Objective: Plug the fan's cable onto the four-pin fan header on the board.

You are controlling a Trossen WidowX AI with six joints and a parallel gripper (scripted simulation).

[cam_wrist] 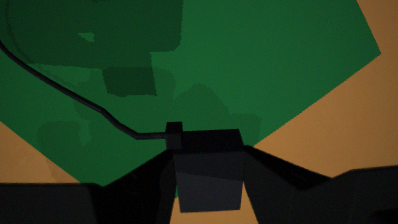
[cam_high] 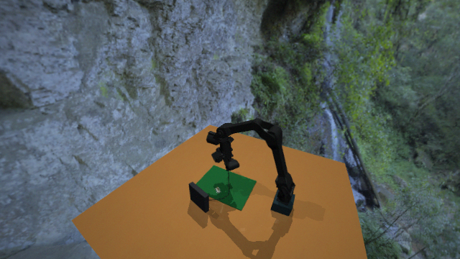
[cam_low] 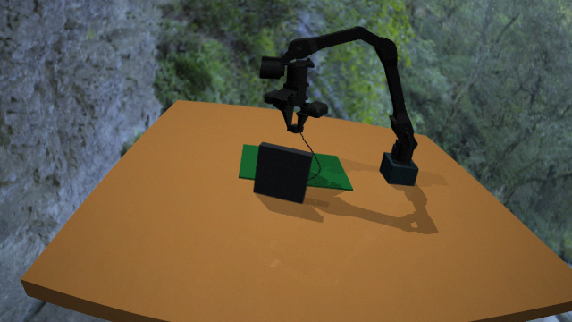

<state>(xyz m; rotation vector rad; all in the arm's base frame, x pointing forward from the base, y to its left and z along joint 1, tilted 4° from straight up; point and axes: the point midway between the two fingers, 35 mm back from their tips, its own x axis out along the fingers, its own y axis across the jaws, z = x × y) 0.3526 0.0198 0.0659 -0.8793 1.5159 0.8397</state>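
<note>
Right now the green board is 11 cm below my gripper tip, 4 cm to the left of it and 2 cm behind it. The rest, counted from my gripper tip: white four-pin fan header (11 cm to the left, 9 cm below, 2 cm behind); then black plug (1 cm to the right); then black fan (23 cm to the left, 3 cm below, 1 cm behind).
</note>
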